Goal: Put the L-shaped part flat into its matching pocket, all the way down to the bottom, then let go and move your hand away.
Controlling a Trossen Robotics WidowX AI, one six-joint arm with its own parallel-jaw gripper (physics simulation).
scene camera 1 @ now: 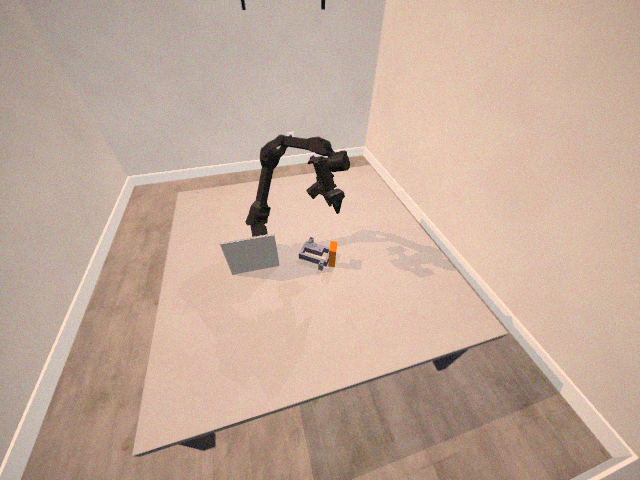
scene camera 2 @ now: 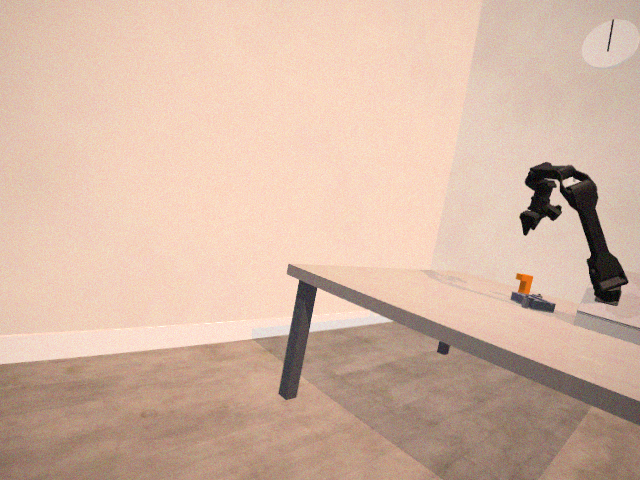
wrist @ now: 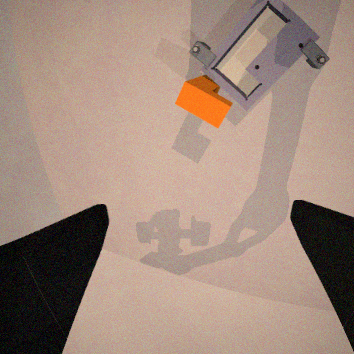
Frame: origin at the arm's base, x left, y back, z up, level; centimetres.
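Seen in the pictures: gripper, fingertip midpoint: (scene camera 1: 334,209) (scene camera 2: 528,232) (wrist: 201,212); arm's base, link origin: (scene camera 1: 259,237) (scene camera 2: 608,296).
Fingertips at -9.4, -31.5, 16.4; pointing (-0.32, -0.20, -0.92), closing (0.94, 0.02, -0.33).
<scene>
Pixels of each thing's middle, then the offset from my fingertips to it, as dx, dy, dz. Level surfaces: height alone.
- orange L-shaped part, body centre: (wrist: 210,96) (scene camera 1: 332,254) (scene camera 2: 522,287) -4.4, +1.0, -22.5
- grey-purple fixture, body centre: (wrist: 257,51) (scene camera 2: 532,300) (scene camera 1: 315,252) +1.2, +7.3, -25.6
- pale table, surface height: dz -28.0
The orange L-shaped part (scene camera 1: 332,254) (scene camera 2: 525,283) (wrist: 203,104) stands upright, its short arm at the top, by one end of the grey-purple fixture (scene camera 1: 316,246) (scene camera 2: 541,304) (wrist: 281,60). It is not in the pocket; whether its foot touches the fixture is unclear. The pocket is open on top, and its light floor shows in the wrist view. My gripper (scene camera 1: 325,202) (scene camera 2: 541,224) (wrist: 201,212) is wide open and empty, high above the table. In the wrist view the part and fixture lie beyond the fingertips, toward the top.
Two small grey lugs (wrist: 204,53) (wrist: 315,54) stick out from opposite sides of the fixture. A grey plate (scene camera 1: 250,255) (scene camera 2: 602,316) is at the arm's base, beside the fixture. The pale table (scene camera 1: 289,330) (scene camera 2: 392,289) carries the arm's shadow.
</scene>
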